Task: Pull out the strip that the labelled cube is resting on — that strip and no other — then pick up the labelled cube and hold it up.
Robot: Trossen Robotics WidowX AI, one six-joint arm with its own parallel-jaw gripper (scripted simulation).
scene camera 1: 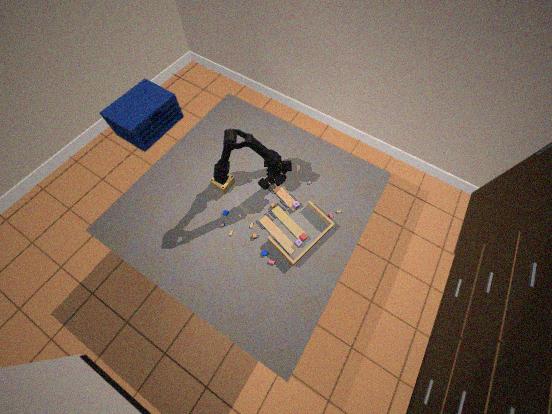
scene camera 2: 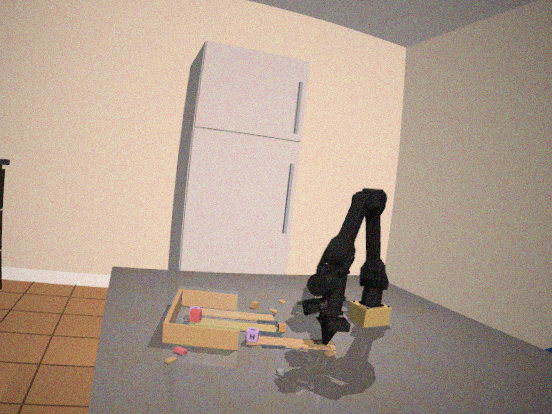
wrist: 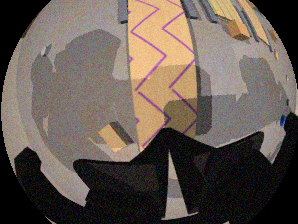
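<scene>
Here is my gripper (scene camera 2: pixel 324 344), and I find the gripper in the wrist view too (wrist: pixel 166 132).
</scene>
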